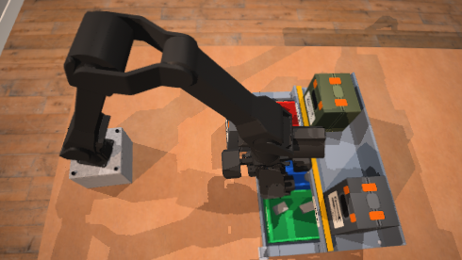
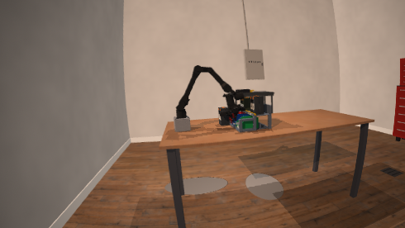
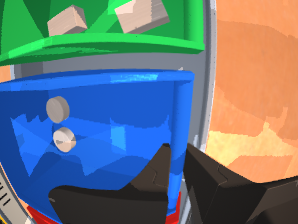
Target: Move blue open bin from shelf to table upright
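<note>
Now: hand 70 mm short of the blue open bin, 10 mm to the right of it and 20 mm above it. The rest, counted from my hand: red bin: 40 mm ahead, 120 mm to the left, 20 mm below; green bin: 80 mm ahead, 100 mm to the right, 20 mm below; yellow rail: 90 mm ahead, 20 mm to the left, 50 mm above.
</note>
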